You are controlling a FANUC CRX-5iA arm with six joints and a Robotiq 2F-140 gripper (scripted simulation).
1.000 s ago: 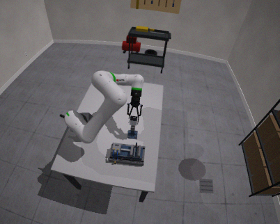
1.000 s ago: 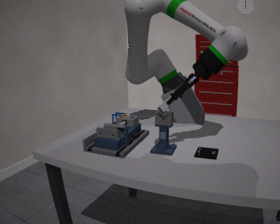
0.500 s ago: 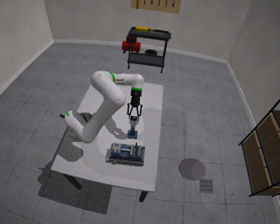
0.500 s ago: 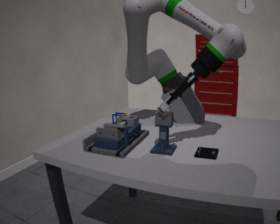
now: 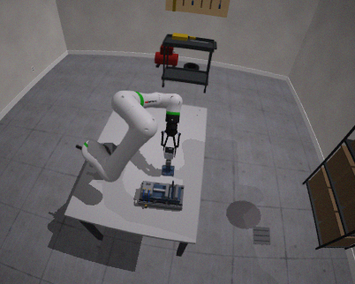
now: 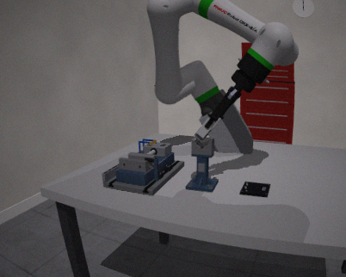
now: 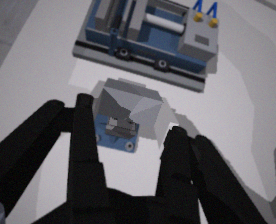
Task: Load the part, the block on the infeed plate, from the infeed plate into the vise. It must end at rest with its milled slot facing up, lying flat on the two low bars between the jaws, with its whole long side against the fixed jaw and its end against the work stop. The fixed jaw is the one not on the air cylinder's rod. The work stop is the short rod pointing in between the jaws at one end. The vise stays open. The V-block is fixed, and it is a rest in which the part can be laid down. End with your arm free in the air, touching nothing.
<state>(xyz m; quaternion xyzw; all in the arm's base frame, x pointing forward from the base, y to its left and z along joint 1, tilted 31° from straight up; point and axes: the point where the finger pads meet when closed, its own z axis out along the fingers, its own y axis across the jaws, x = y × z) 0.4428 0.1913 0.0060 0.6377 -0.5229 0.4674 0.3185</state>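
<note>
My gripper is now 10 mm to the left of the part and 20 mm above it. Also, from my hand: air cylinder rod 240 mm to the right, 130 mm below; then blue work stop 80 mm ahead, 150 mm to the right, 150 mm below; then black infeed plate 30 mm behind, 160 mm to the left, 200 mm below.
</note>
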